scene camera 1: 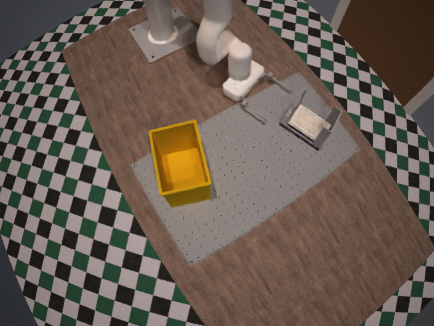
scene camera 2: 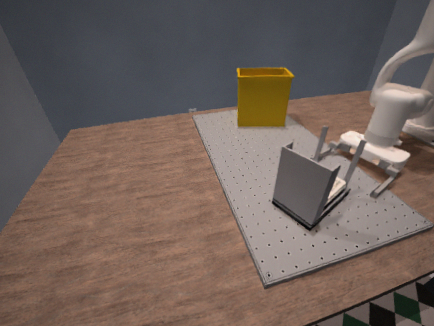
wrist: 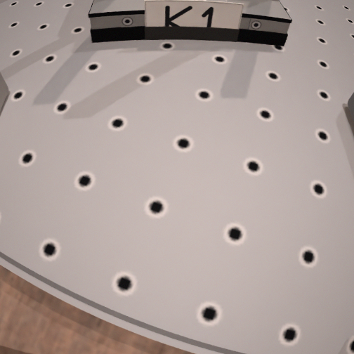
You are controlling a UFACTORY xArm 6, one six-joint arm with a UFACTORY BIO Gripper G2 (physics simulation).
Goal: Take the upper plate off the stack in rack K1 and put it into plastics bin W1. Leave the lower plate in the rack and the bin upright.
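Places are measured from the arm's base along level axes (x right, y ahead, z up), in millimetres.
Where they show: hand at its tool point: [scene camera 1: 273, 102] [scene camera 2: 344, 172]; arm's base at its link origin: [scene camera 1: 163, 34] [scene camera 2: 418, 123].
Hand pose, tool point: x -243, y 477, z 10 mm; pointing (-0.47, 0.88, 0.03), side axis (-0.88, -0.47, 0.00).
Things, the pixels of their top centre, and the offset from my tool point. Level surfaces: height alone.
- Rack K1 at its top centre: [scene camera 2: 329, 142] [scene camera 1: 316, 106] dy +120, dx -63, dz +137 mm
- pale plate stack at its top centre: [scene camera 2: 313, 184] [scene camera 1: 310, 123] dy +128, dx -69, dz +38 mm
- Plastics bin W1 at its top centre: [scene camera 1: 178, 156] [scene camera 2: 263, 71] dy +121, dx +368, dz +170 mm
- grey perforated board at its surface level: dz -9 mm
- wooden table at its surface level: dz -23 mm
Rack K1 [scene camera 1: 327, 135] [scene camera 2: 302, 185] [wrist: 115, 36] stands upright near one end of the perforated board, with a tall grey wall, slim posts and a dark base. Its label K1 shows at the top of the wrist view. The pale plate stack [scene camera 1: 309, 121] [scene camera 2: 336, 188] lies low and flat in the rack; I cannot tell the upper plate from the lower. Plastics bin W1 [scene camera 1: 189, 196] [scene camera 2: 262, 100], yellow and open-topped, stands upright towards the other end. My gripper [scene camera 1: 277, 107] [scene camera 2: 345, 175] [wrist: 176, 107] is open and empty, beside the rack on the arm's side, not touching the plates.
The grey perforated board [scene camera 1: 240, 185] [scene camera 2: 240, 200] [wrist: 200, 180] lies on the wooden table [scene camera 1: 310, 235] [scene camera 2: 125, 200] [wrist: 35, 320]. The rack's posts rise between my gripper and the plates. The arm's base plate [scene camera 1: 150, 50] is at the table's back.
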